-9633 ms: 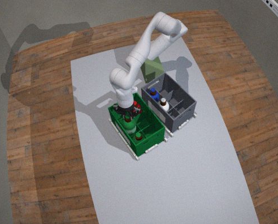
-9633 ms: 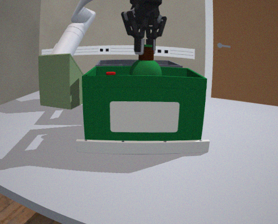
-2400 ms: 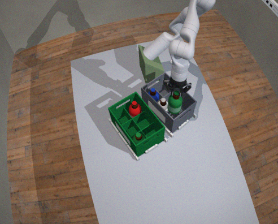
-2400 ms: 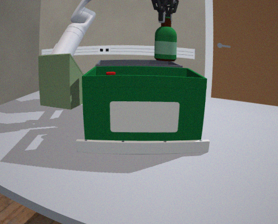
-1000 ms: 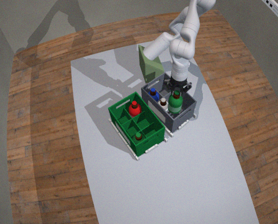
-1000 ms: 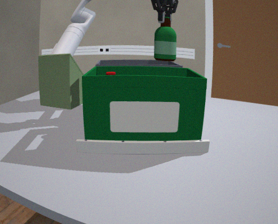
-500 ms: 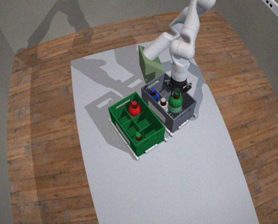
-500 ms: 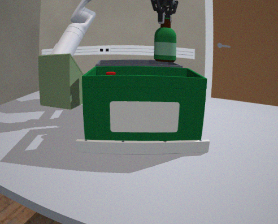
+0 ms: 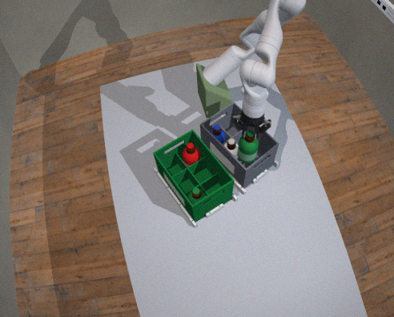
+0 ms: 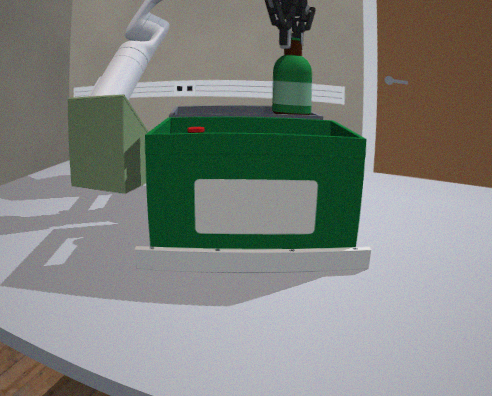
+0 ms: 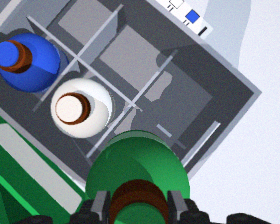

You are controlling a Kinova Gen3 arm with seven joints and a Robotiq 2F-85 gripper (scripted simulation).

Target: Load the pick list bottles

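My gripper is now 7 cm past the white-label bottle, 5 cm to the left of it and 23 cm above it. Also, from my hand: grey crate: 10 cm behind, 1 cm to the right, 24 cm below; then green crate: 2 cm ahead, 21 cm to the right, 24 cm below; then blue-label bottle: 15 cm behind, 9 cm to the right, 23 cm below.
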